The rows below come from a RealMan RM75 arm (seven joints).
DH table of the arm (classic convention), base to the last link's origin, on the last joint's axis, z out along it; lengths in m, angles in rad. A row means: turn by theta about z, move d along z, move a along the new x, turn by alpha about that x. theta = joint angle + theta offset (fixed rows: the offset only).
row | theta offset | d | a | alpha
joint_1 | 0 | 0.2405 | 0 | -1.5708
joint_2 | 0 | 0 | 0 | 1.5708
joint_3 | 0 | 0.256 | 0 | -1.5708
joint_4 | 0 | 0 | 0 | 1.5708
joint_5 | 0 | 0.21 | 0 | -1.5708
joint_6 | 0 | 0 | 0 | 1.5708
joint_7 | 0 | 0.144 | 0 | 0
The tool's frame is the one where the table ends.
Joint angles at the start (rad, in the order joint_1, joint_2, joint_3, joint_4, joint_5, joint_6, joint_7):
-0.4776 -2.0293 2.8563 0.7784 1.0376 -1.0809 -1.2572
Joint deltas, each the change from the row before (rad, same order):
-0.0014 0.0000 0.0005 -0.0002 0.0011 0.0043 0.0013
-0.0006 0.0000 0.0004 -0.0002 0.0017 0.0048 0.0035
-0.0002 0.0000 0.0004 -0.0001 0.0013 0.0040 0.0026
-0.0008 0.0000 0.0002 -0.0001 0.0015 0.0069 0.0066
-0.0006 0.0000 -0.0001 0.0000 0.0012 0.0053 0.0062
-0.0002 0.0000 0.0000 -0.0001 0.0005 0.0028 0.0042
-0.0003 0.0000 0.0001 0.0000 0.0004 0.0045 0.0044
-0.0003 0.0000 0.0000 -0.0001 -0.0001 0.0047 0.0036
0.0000 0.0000 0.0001 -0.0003 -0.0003 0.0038 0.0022
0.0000 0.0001 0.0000 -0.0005 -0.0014 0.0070 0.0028
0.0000 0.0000 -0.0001 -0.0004 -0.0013 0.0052 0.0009
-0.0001 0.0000 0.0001 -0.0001 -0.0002 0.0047 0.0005
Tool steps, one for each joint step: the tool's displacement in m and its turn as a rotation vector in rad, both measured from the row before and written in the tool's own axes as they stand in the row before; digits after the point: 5 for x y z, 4 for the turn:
0.00075 0.00035 0.00023 -0.0033 0.0037 0.0024
0.00058 0.00053 0.00009 -0.0039 0.0036 0.0048
0.00039 0.00051 0.00000 -0.0035 0.0027 0.0036
0.00074 0.00076 0.00014 -0.0058 0.0042 0.0076
0.00058 0.00055 0.00012 -0.0044 0.0032 0.0068
0.00023 0.00032 0.00005 -0.0024 0.0015 0.0045
0.00036 0.00055 0.00005 -0.0040 0.0022 0.0047
0.00028 0.00058 0.00007 -0.0043 0.0017 0.0037
0.00007 0.00053 0.00002 -0.0036 0.0009 0.0023
0.00000 0.00096 0.00006 -0.0068 0.0009 0.0025
-0.00001 0.00073 0.00005 -0.0051 0.0004 0.0005
0.00022 0.00063 0.00002 -0.0044 0.0015 0.0006

